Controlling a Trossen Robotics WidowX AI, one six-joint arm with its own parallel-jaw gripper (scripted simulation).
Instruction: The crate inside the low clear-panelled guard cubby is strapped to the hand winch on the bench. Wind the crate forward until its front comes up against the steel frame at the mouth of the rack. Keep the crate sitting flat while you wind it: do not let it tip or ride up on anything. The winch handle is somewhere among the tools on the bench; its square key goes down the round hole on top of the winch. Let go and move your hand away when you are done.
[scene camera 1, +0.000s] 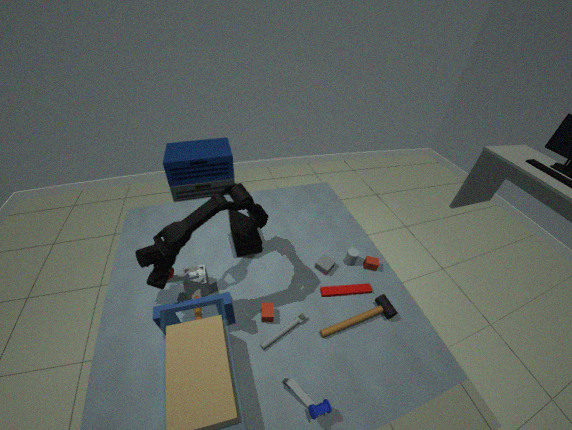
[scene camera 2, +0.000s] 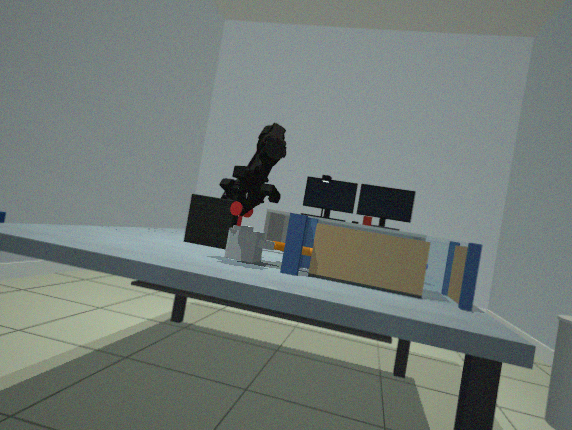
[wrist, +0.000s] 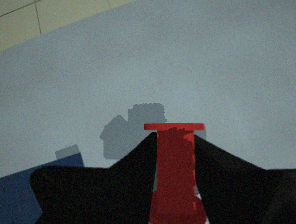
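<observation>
You'd find my gripper (scene camera 2: 236, 214) on scene camera 2, and the wrist camera has the gripper (wrist: 170, 137) as well. There's also a hammer (scene camera 1: 384, 305) that I can see, though in the wrist view the hammer is out of frame.
</observation>
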